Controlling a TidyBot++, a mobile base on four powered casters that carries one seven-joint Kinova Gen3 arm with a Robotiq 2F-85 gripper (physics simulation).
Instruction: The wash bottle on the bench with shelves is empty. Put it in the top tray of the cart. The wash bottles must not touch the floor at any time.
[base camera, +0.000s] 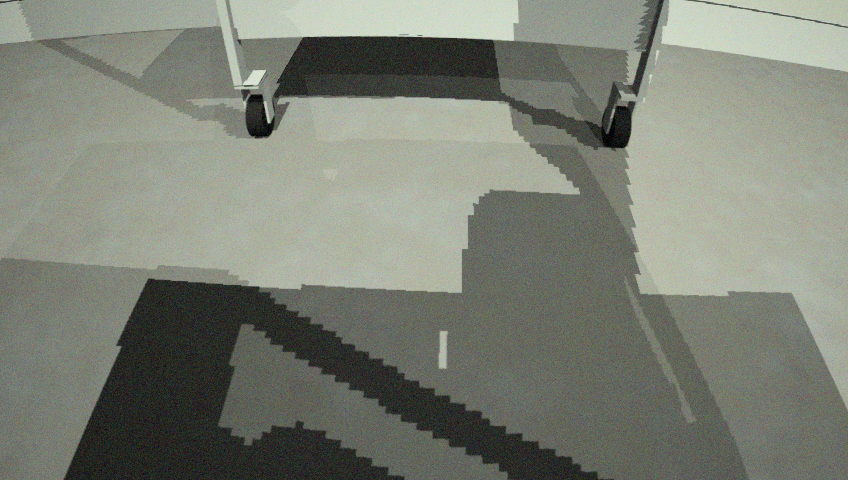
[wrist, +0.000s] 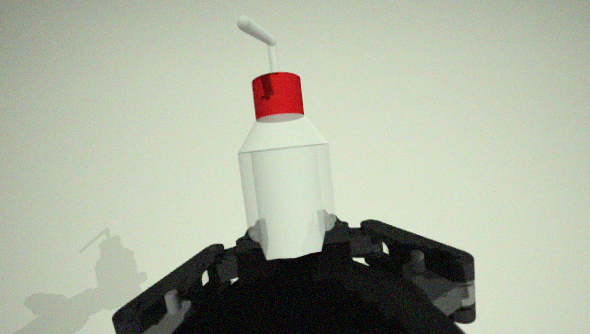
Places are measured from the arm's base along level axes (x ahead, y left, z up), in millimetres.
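Where they show: gripper, fingertip midpoint: (wrist: 292, 225).
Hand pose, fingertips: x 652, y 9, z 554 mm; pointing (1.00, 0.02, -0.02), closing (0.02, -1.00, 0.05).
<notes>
Each offset is from my fingertips to the centre of the thing. "*": to the spot under its first point. Level surfaces: height alone.
My gripper (wrist: 292, 225) is shut on the wash bottle {41 mm back, 2 mm left, 52 mm up} (wrist: 285, 185), a clear, pale bottle with a red cap and a bent white spout. The bottle stands nearly upright between the fingers in the wrist view, tilted slightly to the left, with a plain pale wall behind it. In the base camera view, the lower part of the cart shows at the top: a left leg {* 54 mm back, 202 mm left, 825 mm down} (base camera: 230, 47) and a right leg {* 53 mm back, 233 mm right, 819 mm down} (base camera: 647, 53), each on a black caster. The cart's trays do not show in either view. The gripper and the bottle do not show in the base camera view.
The left caster wheel {* 50 mm back, 186 mm left, 912 mm down} (base camera: 259, 115) and the right caster wheel {* 54 mm back, 222 mm right, 912 mm down} (base camera: 617, 126) stand on the grey floor {950 mm down} (base camera: 297, 208), a short way in front of the pale wall (base camera: 380, 17). Dark shadows cross the floor. A shadow of the bottle and gripper lies on the wall at the wrist view's lower left.
</notes>
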